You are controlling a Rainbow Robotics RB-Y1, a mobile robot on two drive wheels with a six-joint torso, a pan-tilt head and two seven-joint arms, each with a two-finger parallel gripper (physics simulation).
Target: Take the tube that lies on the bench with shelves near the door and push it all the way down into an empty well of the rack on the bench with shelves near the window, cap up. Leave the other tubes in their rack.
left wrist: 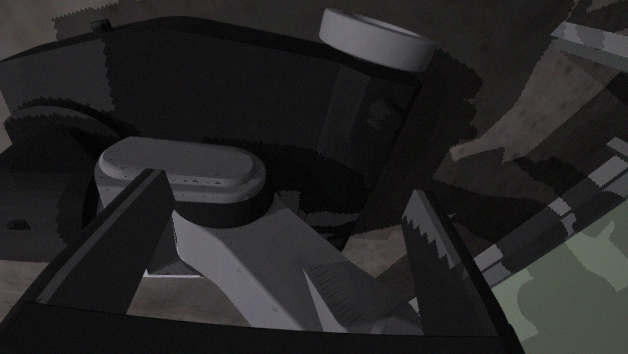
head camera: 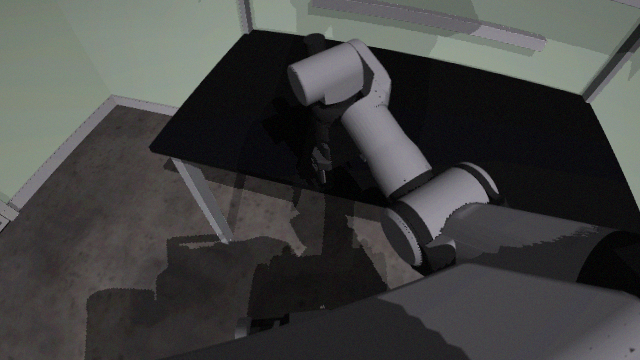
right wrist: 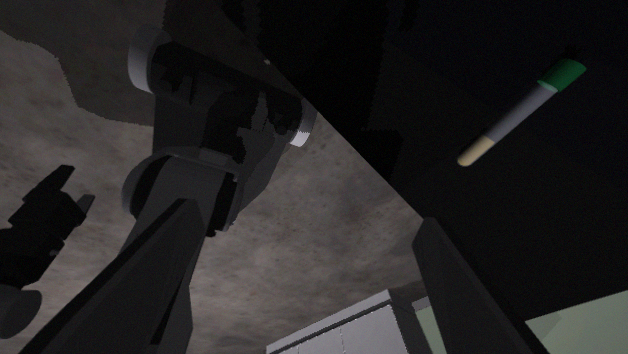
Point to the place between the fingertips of my right gripper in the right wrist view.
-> At 310, 222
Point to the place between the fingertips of my left gripper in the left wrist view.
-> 289, 196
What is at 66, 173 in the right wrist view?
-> My left gripper.
